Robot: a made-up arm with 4 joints. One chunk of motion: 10 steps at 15 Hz.
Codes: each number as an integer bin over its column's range. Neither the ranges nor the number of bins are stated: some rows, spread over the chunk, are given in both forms.
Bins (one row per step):
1: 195 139 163 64 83 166
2: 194 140 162 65 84 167
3: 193 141 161 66 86 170
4: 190 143 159 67 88 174
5: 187 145 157 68 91 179
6: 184 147 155 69 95 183
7: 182 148 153 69 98 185
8: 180 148 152 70 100 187
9: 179 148 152 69 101 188
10: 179 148 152 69 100 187
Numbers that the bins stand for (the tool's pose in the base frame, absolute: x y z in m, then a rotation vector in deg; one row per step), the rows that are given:
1: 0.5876 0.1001 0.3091 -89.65 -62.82 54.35
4: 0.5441 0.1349 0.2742 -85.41 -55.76 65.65
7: 0.4745 0.1785 0.2220 -82.59 -41.65 81.18
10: 0.4484 0.1785 0.2133 -82.59 -38.82 84.00
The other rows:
2: 0.5789 0.1088 0.3004 -88.24 -61.41 55.76
3: 0.5702 0.1175 0.2916 -86.82 -58.59 60.00
5: 0.5180 0.1524 0.2568 -84.00 -51.53 72.71
6: 0.4919 0.1698 0.2394 -82.59 -45.88 78.35
8: 0.4571 0.1785 0.2133 -81.18 -38.82 84.00
9: 0.4484 0.1785 0.2133 -82.59 -37.41 85.41

